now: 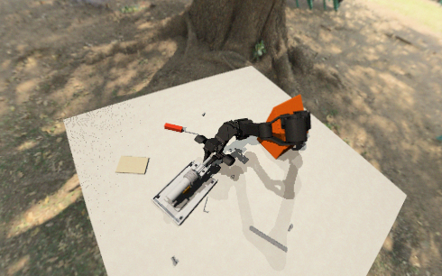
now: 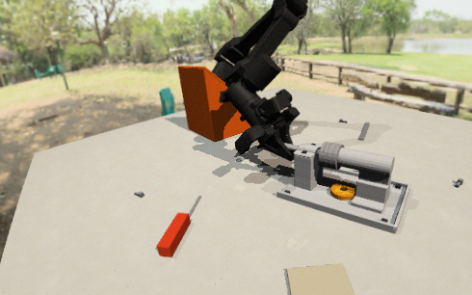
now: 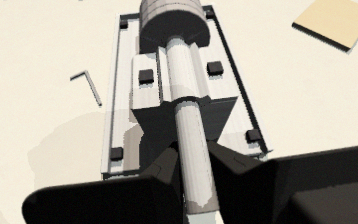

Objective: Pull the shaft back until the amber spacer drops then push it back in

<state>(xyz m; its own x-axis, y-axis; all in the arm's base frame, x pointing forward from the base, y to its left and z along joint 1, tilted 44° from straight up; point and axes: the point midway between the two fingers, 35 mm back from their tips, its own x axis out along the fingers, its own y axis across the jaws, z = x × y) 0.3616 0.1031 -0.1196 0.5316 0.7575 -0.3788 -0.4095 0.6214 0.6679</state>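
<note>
The grey shaft lies 3 cm ahead of my gripper tip, 3 cm above it and 2 cm to the left of it. Round my gripper tip: grey spacer (8 cm ahead, 4 cm to the left, 2 cm above); then amber spacer (11 cm ahead, 4 cm to the left, 4 cm below); then allen key (15 cm to the left, 6 cm ahead, 5 cm below).
</note>
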